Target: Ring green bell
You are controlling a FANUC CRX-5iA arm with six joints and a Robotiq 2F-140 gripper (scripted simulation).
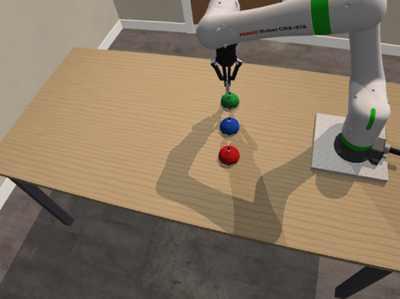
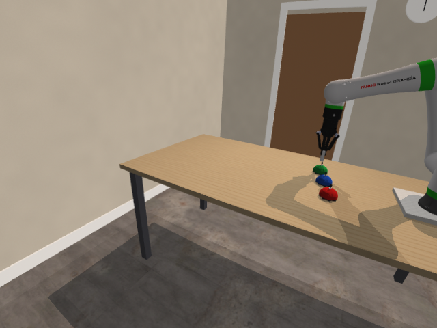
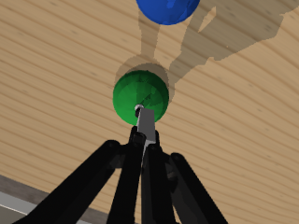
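Right now the green bell is 10 mm behind my hand and 70 mm below it. The rest, counted from my hand: red bell 120 mm behind, 270 mm to the left, 70 mm below; blue bell 60 mm behind, 130 mm to the left, 70 mm below.
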